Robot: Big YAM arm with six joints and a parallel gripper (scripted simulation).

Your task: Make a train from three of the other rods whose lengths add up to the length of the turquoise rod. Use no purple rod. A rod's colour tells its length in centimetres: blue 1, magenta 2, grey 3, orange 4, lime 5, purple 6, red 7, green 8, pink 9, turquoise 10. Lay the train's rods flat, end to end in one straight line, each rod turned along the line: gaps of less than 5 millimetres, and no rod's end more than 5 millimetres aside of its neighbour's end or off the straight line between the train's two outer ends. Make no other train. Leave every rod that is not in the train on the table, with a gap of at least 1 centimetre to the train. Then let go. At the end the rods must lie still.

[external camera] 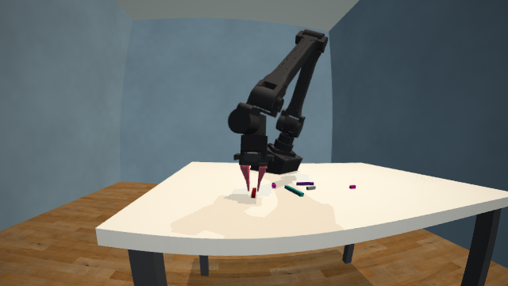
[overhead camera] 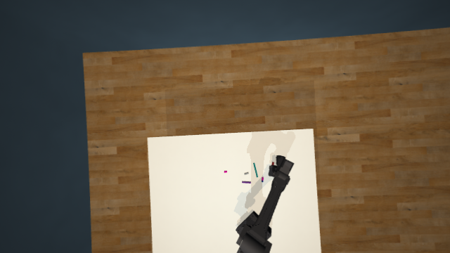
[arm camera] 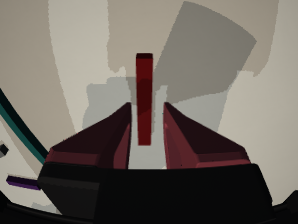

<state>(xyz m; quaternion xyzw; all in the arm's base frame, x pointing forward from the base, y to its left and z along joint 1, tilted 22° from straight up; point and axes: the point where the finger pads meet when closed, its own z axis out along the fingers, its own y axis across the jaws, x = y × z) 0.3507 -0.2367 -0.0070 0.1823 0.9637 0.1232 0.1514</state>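
Now: hand 1 cm above the red rod. Round my hand: blue rod 9 cm to the left, 8 cm behind, 1 cm below; turquoise rod 12 cm to the left, 1 cm below, 1 cm ahead; grey rod 19 cm to the left, 1 cm below.
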